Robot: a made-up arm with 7 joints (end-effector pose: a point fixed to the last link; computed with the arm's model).
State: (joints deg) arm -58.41 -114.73 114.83 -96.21 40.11 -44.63 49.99
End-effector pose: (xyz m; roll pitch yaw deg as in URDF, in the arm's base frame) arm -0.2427 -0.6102 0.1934 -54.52 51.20 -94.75
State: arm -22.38 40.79 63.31 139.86 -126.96 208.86 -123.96
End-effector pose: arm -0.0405 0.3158 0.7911 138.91 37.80 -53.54
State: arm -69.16 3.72 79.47 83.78 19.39 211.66 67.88
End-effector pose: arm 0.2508 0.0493 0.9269 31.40 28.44 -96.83
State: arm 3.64 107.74 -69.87 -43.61 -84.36 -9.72 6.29
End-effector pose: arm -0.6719 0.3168 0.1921 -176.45 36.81 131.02
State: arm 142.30 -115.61 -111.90 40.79 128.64 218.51 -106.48
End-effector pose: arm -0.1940 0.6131 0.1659 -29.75 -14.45 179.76
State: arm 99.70 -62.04 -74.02 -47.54 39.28 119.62 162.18
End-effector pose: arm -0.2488 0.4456 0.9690 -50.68 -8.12 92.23
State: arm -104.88 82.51 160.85 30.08 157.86 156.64 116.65
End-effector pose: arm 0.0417 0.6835 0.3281 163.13 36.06 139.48
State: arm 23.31 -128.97 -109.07 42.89 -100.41 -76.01 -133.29
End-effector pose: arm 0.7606 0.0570 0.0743 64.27 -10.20 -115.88
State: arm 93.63 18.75 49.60 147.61 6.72 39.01 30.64
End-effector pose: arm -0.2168 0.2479 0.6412 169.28 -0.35 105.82
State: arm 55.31 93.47 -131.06 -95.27 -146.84 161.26 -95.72
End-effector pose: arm -0.2051 -0.3169 0.8362 -42.53 35.31 -179.31
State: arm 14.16 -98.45 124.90 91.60 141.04 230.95 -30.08
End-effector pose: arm 0.4570 0.2050 0.8489 139.57 23.19 -14.90
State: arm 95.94 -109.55 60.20 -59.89 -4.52 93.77 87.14
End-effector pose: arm 0.3873 0.5656 0.5478 -65.64 48.11 -29.16
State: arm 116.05 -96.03 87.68 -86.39 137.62 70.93 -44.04
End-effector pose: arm 0.1835 0.7583 0.5698 -1.85 73.94 14.96
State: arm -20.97 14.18 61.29 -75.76 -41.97 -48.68 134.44
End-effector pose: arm -0.4291 -0.3694 1.0067 -20.70 59.35 -7.41
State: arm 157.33 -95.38 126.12 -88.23 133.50 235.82 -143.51
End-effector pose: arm -0.2172 0.5673 0.5093 39.71 80.22 -94.77
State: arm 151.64 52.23 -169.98 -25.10 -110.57 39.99 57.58
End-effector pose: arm 0.5199 -0.0509 1.3100 -27.57 -48.29 106.22
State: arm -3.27 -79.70 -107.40 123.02 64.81 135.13 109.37
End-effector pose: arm 0.1671 -0.3360 0.7198 -36.51 4.73 155.28
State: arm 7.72 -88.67 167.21 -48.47 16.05 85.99 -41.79
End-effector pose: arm 0.6383 -0.0005 0.1602 -141.94 32.53 -130.24
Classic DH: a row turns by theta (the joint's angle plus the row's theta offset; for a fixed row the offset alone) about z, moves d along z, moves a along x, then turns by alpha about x. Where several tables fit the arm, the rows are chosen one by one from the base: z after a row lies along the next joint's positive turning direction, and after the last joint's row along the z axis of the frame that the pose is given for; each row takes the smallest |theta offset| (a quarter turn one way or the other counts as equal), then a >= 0, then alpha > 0; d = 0 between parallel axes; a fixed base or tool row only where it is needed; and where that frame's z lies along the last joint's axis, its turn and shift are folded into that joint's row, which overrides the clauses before.
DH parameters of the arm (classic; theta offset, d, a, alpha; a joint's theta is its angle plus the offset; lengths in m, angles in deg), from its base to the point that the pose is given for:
joint 1: 0 0.5324 0 90
joint 2: 0 0.0668 0 -90
joint 3: 0 0.4229 0.0315 -90
joint 4: 0 0.0804 -0.0265 90
joint 5: 0 0.4143 0 90
joint 6: 90 0.1145 0.1355 90
joint 7: 0 0.0185 0 0

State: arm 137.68 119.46 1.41 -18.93 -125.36 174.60 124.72
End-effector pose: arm 0.2957 -0.4064 0.0704 -47.77 63.99 -152.73
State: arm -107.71 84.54 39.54 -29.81 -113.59 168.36 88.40
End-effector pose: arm 0.1269 0.6280 0.3243 -143.51 64.23 -132.69
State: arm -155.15 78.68 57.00 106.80 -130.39 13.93 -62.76
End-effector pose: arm 0.5085 -0.3342 0.7817 5.28 -20.52 -160.84
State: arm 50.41 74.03 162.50 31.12 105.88 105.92 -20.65
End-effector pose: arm -0.5244 -0.5513 0.4192 -104.23 -25.18 121.03
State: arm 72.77 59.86 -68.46 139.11 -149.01 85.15 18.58
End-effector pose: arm 0.2771 0.0312 0.8609 99.76 -13.30 117.43
